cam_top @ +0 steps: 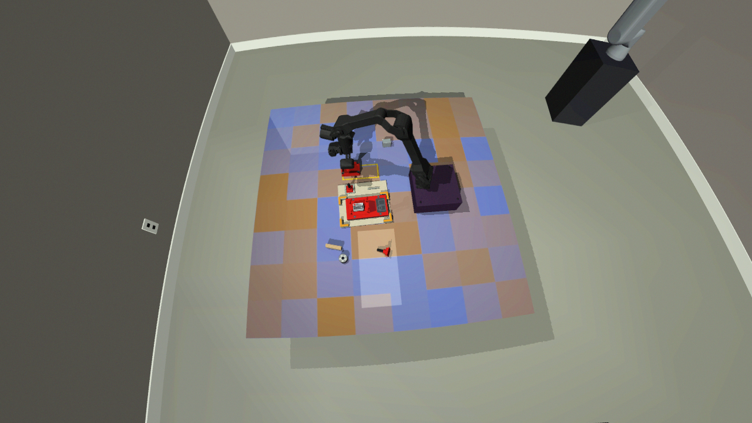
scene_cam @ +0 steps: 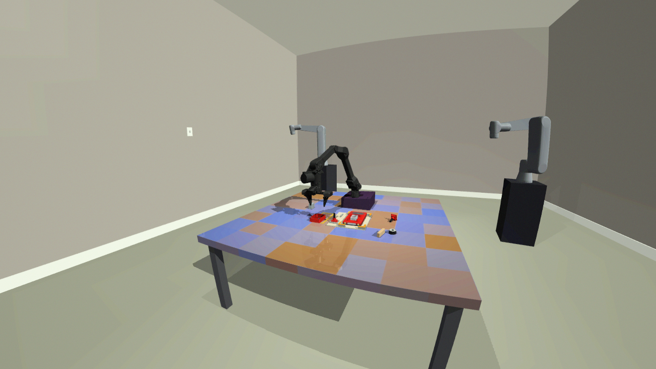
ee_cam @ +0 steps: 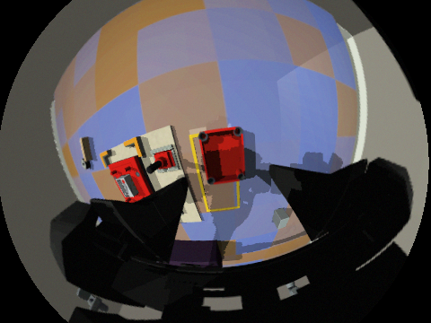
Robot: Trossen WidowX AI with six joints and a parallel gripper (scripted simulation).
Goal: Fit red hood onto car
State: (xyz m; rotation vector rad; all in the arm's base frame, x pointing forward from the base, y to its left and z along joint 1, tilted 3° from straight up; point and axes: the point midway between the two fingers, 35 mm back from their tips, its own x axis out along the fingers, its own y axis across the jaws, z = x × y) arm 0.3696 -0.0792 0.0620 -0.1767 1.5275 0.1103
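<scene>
Now: gripper tip 80 mm above the red hood. Round my gripper tip: wooden block (20 mm ahead, 420 mm to the left, 80 mm below); then grey engine block (70 mm behind, 220 mm to the left, 70 mm below); then cream jig (90 mm behind, 200 mm to the left, 80 mm below).
</scene>
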